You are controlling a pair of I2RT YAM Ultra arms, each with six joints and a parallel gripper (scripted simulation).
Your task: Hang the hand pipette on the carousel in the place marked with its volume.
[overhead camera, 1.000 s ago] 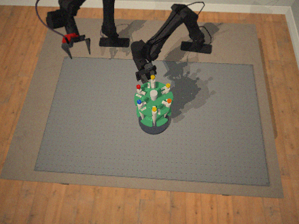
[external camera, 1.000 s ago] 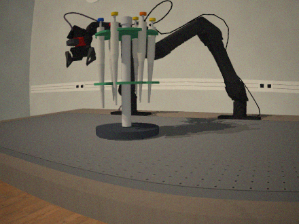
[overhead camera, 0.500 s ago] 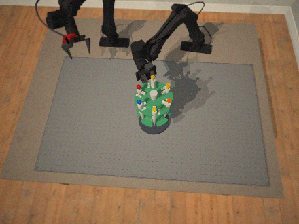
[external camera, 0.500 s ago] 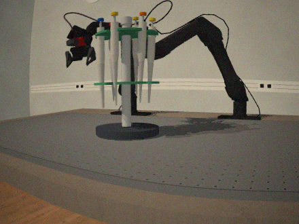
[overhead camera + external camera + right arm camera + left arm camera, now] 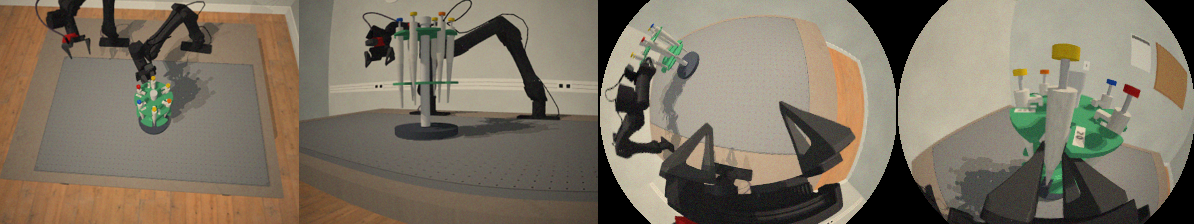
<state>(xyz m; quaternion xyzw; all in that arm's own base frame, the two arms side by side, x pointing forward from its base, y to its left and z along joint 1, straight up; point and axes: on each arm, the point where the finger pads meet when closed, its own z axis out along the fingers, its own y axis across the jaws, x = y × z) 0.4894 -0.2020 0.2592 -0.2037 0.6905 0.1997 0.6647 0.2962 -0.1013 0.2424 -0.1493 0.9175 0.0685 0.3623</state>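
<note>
My left gripper is now 20 mm short of the pipette and 20 mm above it.
</note>
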